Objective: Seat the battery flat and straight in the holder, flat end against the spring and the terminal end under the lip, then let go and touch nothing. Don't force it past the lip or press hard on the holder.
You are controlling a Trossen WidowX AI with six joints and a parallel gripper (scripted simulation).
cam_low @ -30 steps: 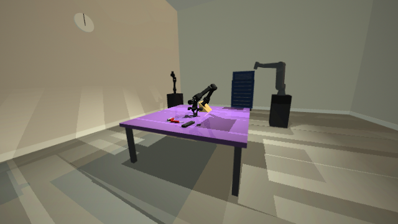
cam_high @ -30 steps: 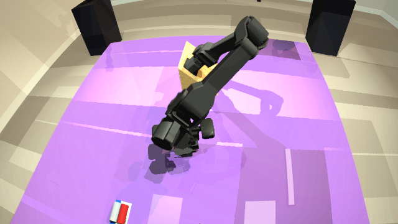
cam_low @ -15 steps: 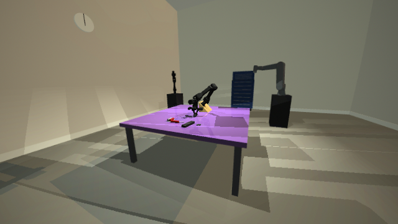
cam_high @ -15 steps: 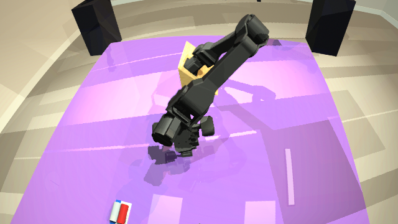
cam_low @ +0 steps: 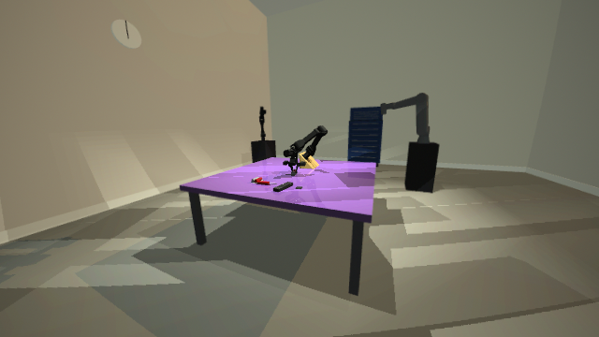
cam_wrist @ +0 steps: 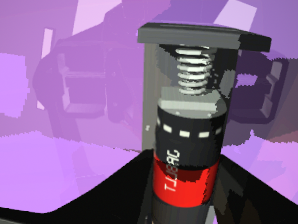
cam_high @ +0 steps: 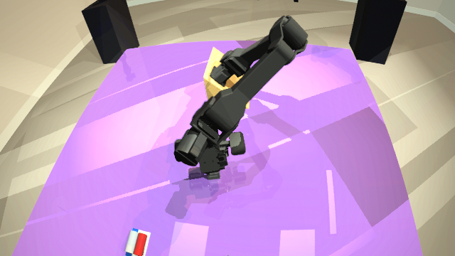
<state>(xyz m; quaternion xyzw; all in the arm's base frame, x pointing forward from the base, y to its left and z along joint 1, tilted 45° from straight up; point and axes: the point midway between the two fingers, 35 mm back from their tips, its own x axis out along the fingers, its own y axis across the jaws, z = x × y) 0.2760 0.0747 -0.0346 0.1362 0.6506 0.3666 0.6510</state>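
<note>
Now: gripper tip 10 mm below the battery. Also, from my gripper tip: white object 310 mm ahead, 150 mm to the right; black bar 360 mm ahead, 110 mm to the left, 10 mm above.
</note>
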